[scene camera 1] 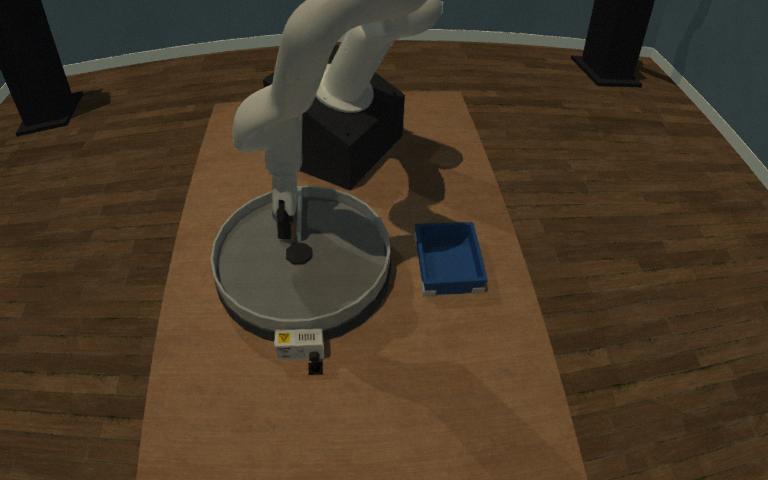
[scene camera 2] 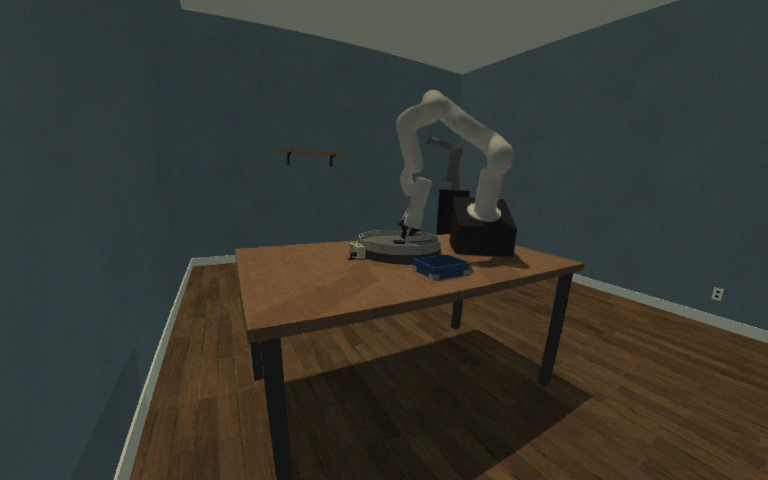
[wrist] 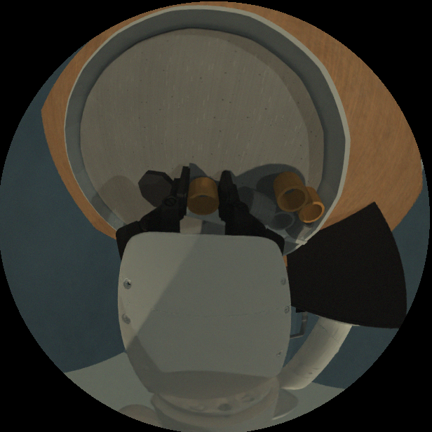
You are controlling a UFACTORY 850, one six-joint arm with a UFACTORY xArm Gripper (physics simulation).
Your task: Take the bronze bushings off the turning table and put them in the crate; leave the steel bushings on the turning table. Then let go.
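Observation:
My gripper [scene camera 1: 287,227] [scene camera 2: 408,233] [wrist: 204,179] is low over the turning table [scene camera 1: 300,294] [scene camera 2: 396,249] [wrist: 200,100], shut on a bronze bushing [scene camera 1: 293,229] [wrist: 203,194]. The bushing sits between both fingers in the wrist view. A wide bronze bushing [wrist: 288,186] and a smaller bronze bushing [wrist: 312,209] are close together to the right of the gripper in the wrist view. A grey steel bushing [wrist: 261,205] lies in shadow between them and the right finger. The blue crate [scene camera 1: 454,287] [scene camera 2: 453,271] stands beside the turning table; no bushing shows in it.
A dark hub [scene camera 1: 298,254] [wrist: 154,187] stands at the turning table's centre, close to the fingers. A thin grey divider [scene camera 1: 299,212] runs from near the hub toward the raised rim. A white box [scene camera 1: 299,344] [scene camera 2: 357,250] stands at the rim, opposite the robot's black base [scene camera 1: 351,152] [scene camera 2: 482,237].

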